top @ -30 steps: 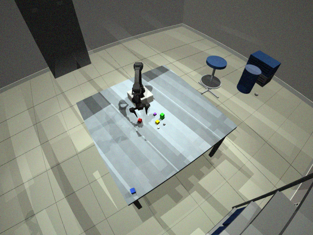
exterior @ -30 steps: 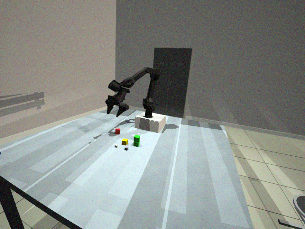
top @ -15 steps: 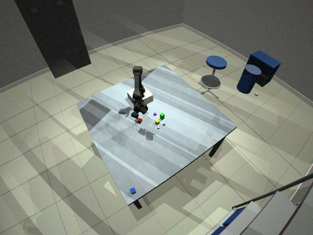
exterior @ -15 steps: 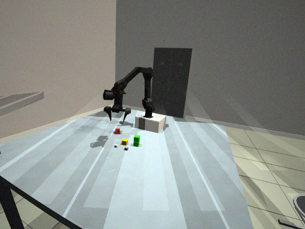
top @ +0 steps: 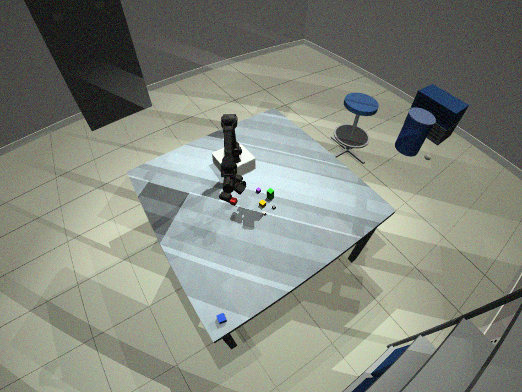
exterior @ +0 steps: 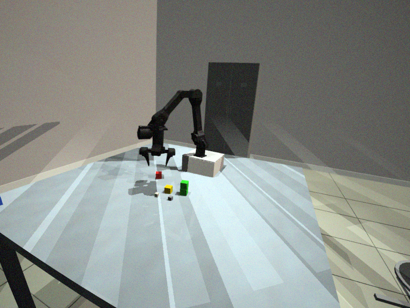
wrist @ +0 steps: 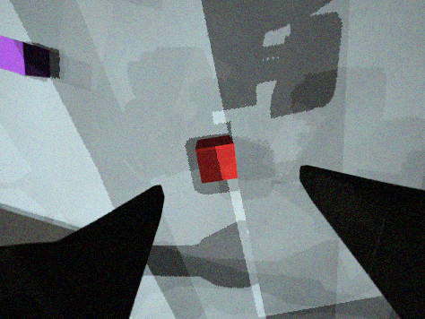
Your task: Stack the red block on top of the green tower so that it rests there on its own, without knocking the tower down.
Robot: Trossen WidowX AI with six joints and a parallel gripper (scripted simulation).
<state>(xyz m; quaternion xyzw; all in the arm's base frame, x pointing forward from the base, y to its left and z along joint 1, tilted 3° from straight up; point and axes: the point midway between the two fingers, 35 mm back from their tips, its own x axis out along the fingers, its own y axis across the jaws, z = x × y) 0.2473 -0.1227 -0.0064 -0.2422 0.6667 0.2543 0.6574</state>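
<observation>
The red block is 6 cm below my gripper tip and 1 cm behind it. From my gripper tip the other things lie so: purple block (18 cm to the left, 6 cm below, 2 cm behind); small white cube (15 cm ahead, 13 cm to the left, 6 cm below); yellow block (15 cm to the left, 9 cm ahead, 6 cm below).
</observation>
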